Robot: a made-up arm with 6 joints. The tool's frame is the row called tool.
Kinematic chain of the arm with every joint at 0, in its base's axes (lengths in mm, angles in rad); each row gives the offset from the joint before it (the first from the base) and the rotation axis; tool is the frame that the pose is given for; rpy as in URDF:
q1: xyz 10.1 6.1 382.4 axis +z
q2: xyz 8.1 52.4 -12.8 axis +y
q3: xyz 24.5 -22 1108.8 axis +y
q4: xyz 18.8 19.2 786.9 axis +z
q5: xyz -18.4 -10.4 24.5 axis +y
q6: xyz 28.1 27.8 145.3 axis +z
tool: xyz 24.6 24.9 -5.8 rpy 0 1.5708 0
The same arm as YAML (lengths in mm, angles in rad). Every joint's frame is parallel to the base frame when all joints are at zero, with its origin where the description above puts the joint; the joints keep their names.
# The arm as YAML. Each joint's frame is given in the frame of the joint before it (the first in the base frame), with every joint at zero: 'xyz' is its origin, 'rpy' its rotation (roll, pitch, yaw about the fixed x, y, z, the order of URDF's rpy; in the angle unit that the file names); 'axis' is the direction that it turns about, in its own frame. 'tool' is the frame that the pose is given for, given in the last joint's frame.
units:
  length: mm
  angle: rad
joints:
  - name: q1
    type: revolute
    origin:
      xyz: [10.1, 6.1, 382.4]
      rpy: [0.0, 0.0, 0.0]
    axis: [0.0, 0.0, 1.0]
  - name: q2
    type: revolute
    origin:
      xyz: [8.1, 52.4, -12.8]
      rpy: [0.0, 0.0, 0.0]
    axis: [0.0, 1.0, 0.0]
  - name: q3
    type: revolute
    origin:
      xyz: [24.5, -22.0, 1108.8]
      rpy: [0.0, 0.0, 0.0]
    axis: [0.0, 1.0, 0.0]
  - name: q4
    type: revolute
    origin:
      xyz: [18.8, 19.2, 786.9]
      rpy: [0.0, 0.0, 0.0]
    axis: [0.0, 0.0, 1.0]
  - name: q5
    type: revolute
    origin:
      xyz: [-18.4, -10.4, 24.5]
      rpy: [0.0, 0.0, 0.0]
    axis: [0.0, 1.0, 0.0]
  - name: q6
    type: revolute
    origin:
      xyz: [28.1, 27.8, 145.3]
      rpy: [0.0, 0.0, 0.0]
    axis: [0.0, 0.0, 1.0]
tool:
  origin:
    xyz: [24.6, 24.9, -5.8]
    rpy: [0.0, 1.5708, 0.0]

